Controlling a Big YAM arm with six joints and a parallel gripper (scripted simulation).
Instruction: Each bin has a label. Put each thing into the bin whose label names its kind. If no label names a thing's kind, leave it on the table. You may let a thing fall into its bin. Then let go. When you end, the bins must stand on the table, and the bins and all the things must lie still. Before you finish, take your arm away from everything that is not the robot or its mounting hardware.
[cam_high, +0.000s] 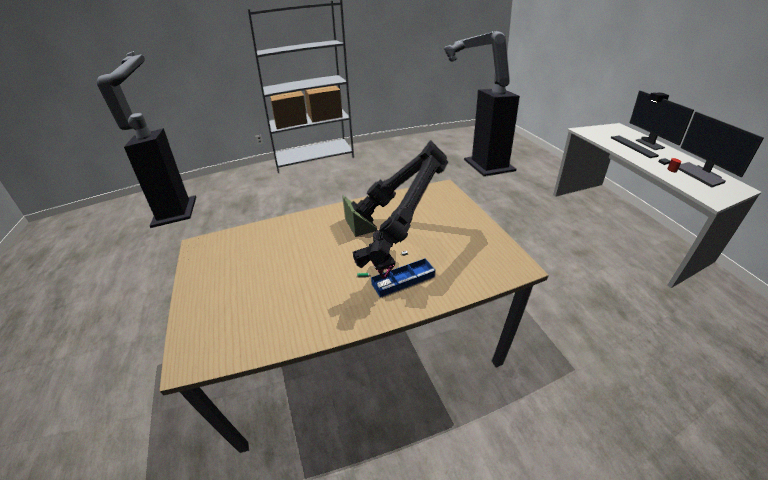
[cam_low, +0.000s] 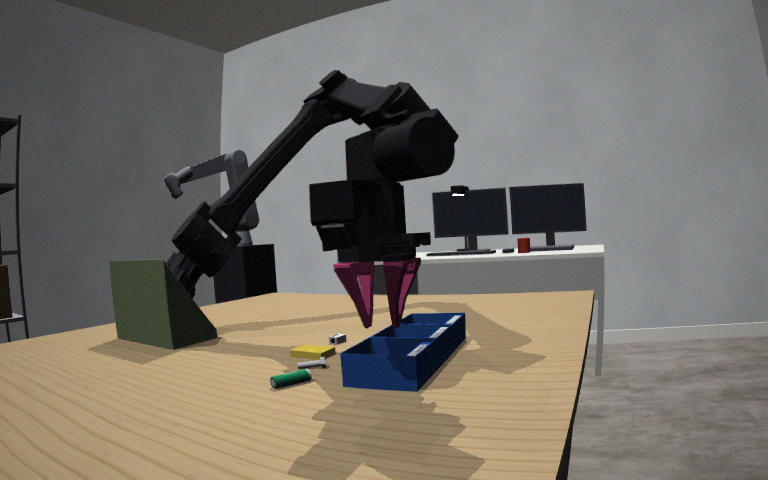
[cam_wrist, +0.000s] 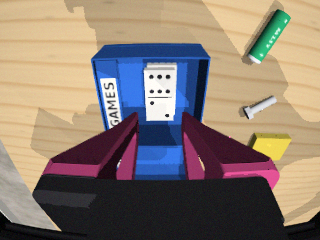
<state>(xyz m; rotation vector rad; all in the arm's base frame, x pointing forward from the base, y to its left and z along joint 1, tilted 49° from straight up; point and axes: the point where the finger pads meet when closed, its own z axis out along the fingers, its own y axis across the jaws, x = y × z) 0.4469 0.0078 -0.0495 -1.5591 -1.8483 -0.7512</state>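
Now: the green battery 9 cm behind my hand, 6 cm to the right of it and 6 cm below it. From my hand the other things lie so: blue three-part bin: 9 cm to the left, 5 cm below; bolt: 10 cm behind, 1 cm to the left, 6 cm below; yellow block: 15 cm behind, 7 cm to the left, 6 cm below.
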